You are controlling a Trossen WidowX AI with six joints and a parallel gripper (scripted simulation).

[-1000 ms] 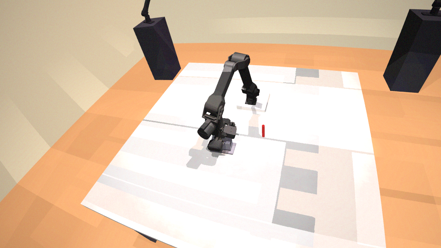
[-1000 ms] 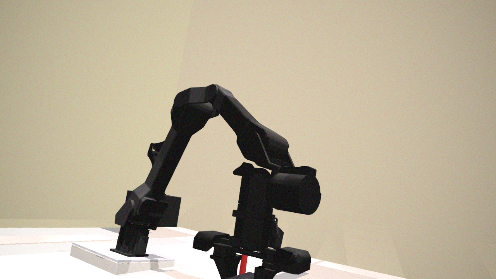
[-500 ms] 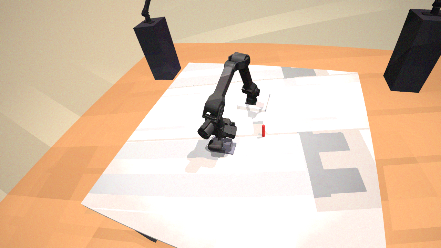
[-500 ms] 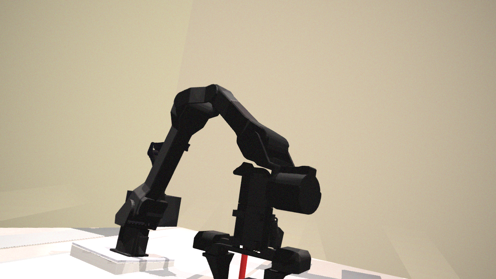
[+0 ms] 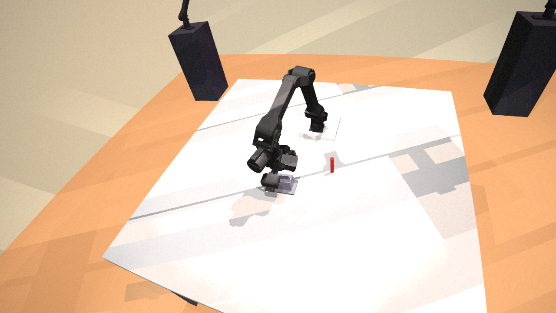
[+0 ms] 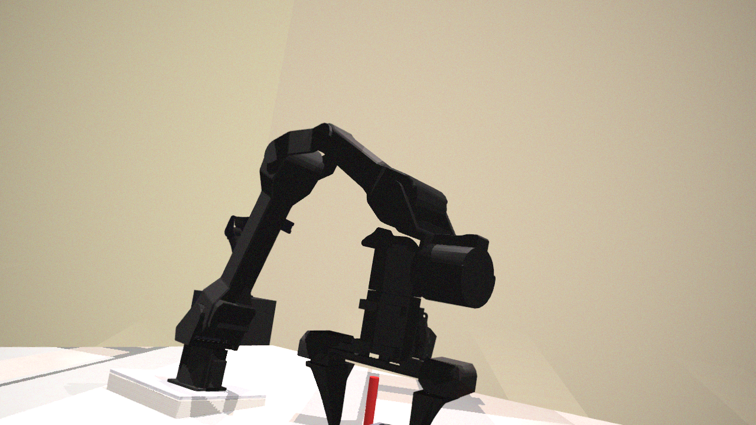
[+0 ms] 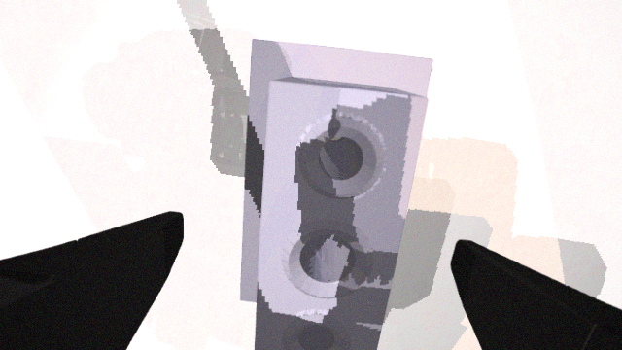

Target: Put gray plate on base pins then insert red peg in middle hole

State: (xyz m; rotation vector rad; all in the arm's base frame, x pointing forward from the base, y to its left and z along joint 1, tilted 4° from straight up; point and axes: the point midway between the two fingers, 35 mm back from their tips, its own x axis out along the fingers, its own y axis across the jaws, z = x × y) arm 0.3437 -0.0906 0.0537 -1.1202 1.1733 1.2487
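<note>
The gray plate is right at my gripper tip. Also, from my gripper tip: base 40 mm below; then red peg 100 mm behind, 190 mm to the left, 10 mm below.
</note>
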